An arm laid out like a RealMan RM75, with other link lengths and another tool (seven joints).
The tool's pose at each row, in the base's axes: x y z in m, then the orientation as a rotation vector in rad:
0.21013 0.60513 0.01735 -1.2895 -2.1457 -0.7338
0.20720 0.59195 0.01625 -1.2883 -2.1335 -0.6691
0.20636 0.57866 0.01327 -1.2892 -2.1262 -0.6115
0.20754 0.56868 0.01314 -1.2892 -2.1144 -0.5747
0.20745 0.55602 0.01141 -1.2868 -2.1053 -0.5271
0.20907 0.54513 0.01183 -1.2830 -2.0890 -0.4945
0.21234 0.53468 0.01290 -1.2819 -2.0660 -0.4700
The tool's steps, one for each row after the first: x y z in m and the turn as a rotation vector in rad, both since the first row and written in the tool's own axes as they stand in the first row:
-0.00764 -0.00808 -0.00773 0.0472 -0.0017 0.0227
-0.01748 -0.01466 -0.01453 0.0878 -0.0080 0.0418
-0.02417 -0.01759 -0.02143 0.1150 -0.0069 0.0576
-0.03308 -0.02302 -0.02881 0.1502 -0.0095 0.0734
-0.04014 -0.02582 -0.03680 0.1766 -0.0031 0.0888
-0.04716 -0.02684 -0.04520 0.1974 0.0085 0.1074

